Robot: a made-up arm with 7 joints.
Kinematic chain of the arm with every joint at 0, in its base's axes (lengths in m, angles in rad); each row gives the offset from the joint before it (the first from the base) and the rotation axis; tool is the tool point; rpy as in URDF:
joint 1: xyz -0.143 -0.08 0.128 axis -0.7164 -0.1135 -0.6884
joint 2: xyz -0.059 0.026 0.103 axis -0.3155 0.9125 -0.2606
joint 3: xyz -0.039 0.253 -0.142 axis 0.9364 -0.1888 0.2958
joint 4: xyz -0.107 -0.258 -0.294 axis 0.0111 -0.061 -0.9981
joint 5: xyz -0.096 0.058 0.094 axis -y
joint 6: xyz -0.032 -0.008 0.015 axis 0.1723 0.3 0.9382
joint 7: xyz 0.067 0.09 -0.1 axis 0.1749 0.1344 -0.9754
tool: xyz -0.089 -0.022 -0.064 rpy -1.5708 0 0
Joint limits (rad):
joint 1: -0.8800..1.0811
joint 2: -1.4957..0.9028
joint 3: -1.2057..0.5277
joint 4: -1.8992..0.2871
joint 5: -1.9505..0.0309
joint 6: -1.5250..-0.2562
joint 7: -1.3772..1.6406
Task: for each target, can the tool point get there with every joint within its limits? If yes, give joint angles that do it. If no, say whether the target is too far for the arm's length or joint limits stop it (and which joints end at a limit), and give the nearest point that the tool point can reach.
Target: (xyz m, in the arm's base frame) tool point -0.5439 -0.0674 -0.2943
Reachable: yes | joints -0.1523 0.2208 0.3943 -0.8593 -0.6837 -0.9396 -0.3595
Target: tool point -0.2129 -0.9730 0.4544
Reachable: no: joint limits stop it (at a limit: joint 1, joint 2, joint 7) | nearest point -0.2910 -0.5912 0.3633 | short by 0.400 m
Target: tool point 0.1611 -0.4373 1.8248
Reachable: no: too far | nearest point -0.2316 -0.2858 0.7069 | short by 1.195 m
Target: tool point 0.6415 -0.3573 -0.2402
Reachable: no: joint limits stop it (at a limit: joint 1, joint 2, joint 3, joint 7) | nearest point 0.4316 -0.2537 -0.1379 | short by 0.255 m
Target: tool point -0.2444 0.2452 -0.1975
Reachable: yes | joints -0.6495 -0.8585 0.1264 -0.0056 -0.8701 -1.0658 -0.7641
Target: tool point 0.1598 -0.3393 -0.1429
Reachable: yes | joints 0.9136 -1.0105 0.2640 -1.5131 -0.6858 -1.2469 -0.0995
